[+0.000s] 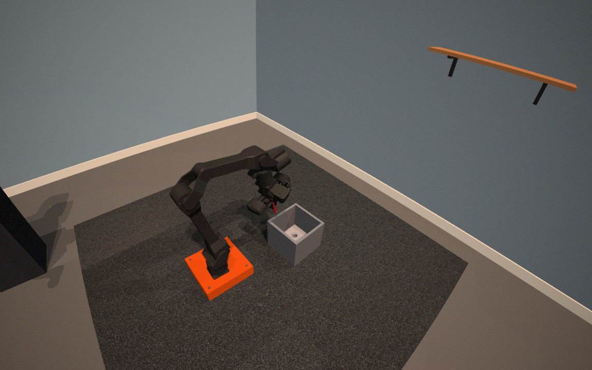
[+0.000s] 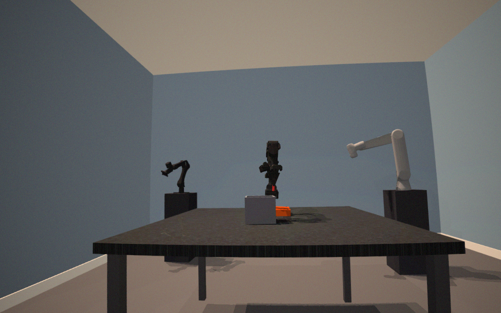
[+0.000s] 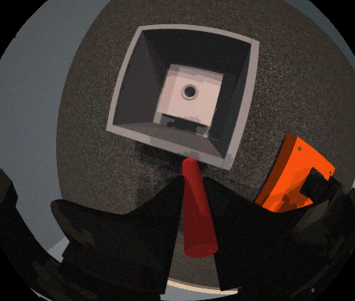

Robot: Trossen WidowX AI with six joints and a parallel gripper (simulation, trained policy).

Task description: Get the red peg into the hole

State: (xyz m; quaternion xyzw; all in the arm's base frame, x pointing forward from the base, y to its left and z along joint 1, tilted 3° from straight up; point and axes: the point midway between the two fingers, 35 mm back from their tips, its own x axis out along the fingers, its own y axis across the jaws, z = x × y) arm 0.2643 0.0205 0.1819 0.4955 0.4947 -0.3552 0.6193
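Right now my gripper tip is 140 mm above the pale plate, 70 mm to the left of it and 50 mm short of it. The rest, counted from my gripper tip: red peg (10 mm above).
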